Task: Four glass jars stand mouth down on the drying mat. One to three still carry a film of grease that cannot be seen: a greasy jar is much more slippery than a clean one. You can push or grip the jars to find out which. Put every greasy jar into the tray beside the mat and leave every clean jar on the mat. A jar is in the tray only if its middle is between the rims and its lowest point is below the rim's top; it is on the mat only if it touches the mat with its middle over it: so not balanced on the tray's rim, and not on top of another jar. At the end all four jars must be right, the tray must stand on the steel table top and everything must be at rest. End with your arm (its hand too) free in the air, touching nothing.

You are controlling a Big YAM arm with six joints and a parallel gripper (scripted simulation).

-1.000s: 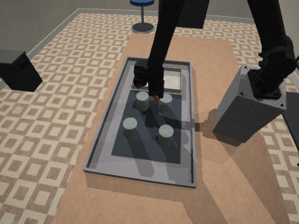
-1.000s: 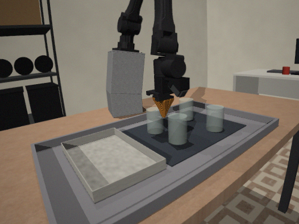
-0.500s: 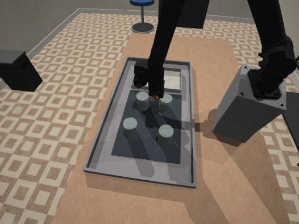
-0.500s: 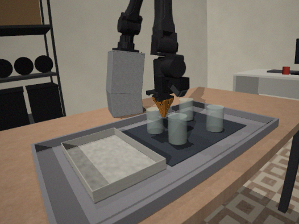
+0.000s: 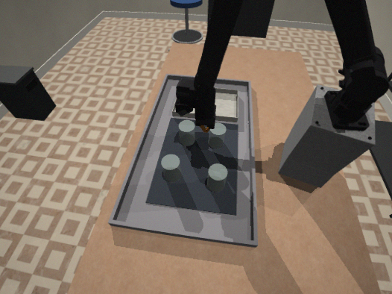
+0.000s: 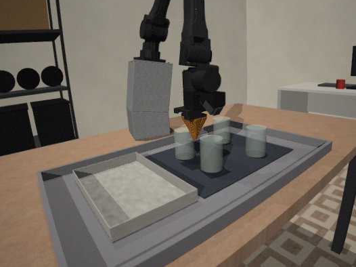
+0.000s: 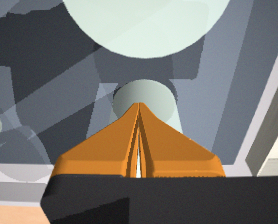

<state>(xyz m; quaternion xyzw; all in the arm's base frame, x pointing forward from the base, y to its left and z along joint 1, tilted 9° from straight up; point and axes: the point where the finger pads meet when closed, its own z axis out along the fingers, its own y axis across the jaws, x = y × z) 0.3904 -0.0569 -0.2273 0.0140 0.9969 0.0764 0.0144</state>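
Right now the rimmed steel table top is 3 cm ahead of my hand, 3 cm to the right of it and 8 cm below it. The rest, counted from my hand: pale tray (1 cm ahead, 24 cm to the right, 7 cm below); then dark drying mat (2 cm ahead, 8 cm to the left, 8 cm below).
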